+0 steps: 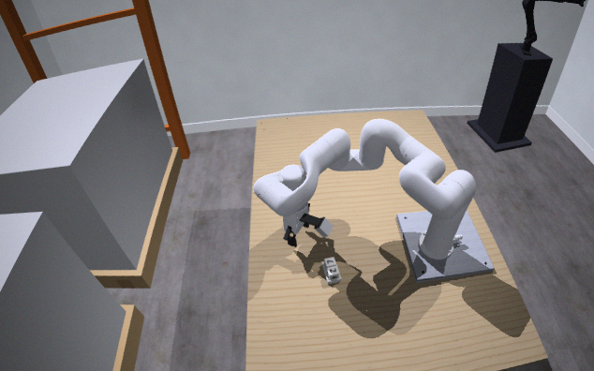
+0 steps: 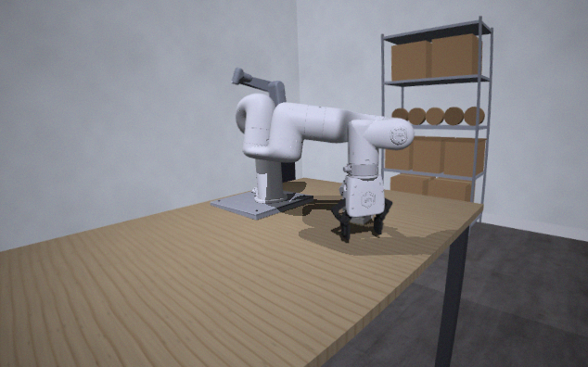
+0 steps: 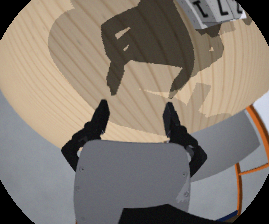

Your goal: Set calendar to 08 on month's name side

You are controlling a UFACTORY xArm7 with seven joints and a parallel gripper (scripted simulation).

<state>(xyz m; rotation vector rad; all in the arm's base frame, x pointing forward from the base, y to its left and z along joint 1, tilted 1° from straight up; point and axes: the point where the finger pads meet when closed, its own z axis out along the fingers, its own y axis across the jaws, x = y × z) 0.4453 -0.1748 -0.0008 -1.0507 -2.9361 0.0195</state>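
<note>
Now: hand 70 mm past the white digit cube and 180 mm to the right of it. Also, from my hand: white tray: 70 mm behind, 170 mm to the left, 20 mm below.
</note>
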